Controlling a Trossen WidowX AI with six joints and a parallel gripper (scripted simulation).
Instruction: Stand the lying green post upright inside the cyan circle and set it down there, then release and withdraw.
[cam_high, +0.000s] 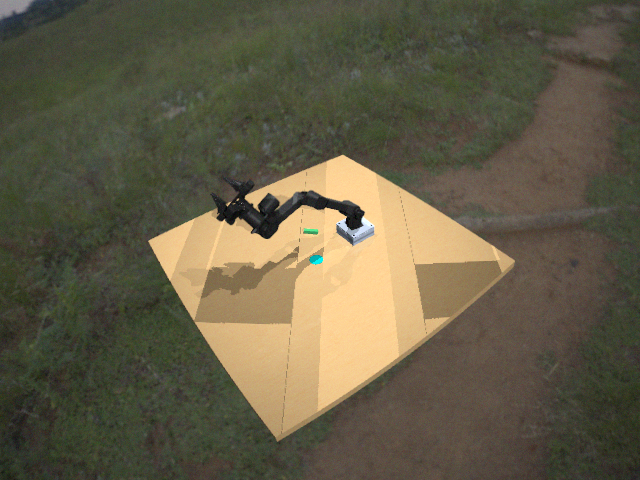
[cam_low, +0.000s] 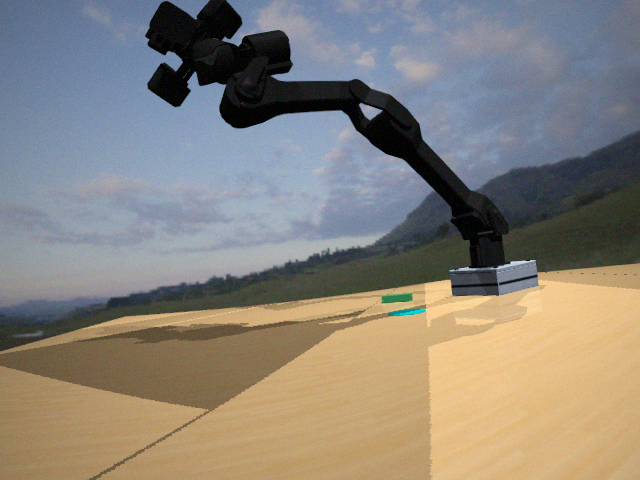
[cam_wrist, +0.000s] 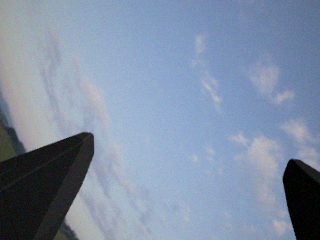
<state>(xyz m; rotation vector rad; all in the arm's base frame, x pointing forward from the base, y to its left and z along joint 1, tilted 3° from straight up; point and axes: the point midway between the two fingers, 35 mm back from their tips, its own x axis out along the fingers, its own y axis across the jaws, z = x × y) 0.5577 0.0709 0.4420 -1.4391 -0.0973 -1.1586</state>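
Now: the green post 41 cm behind my gripper tip, 18 cm to the right of it and 50 cm below it.
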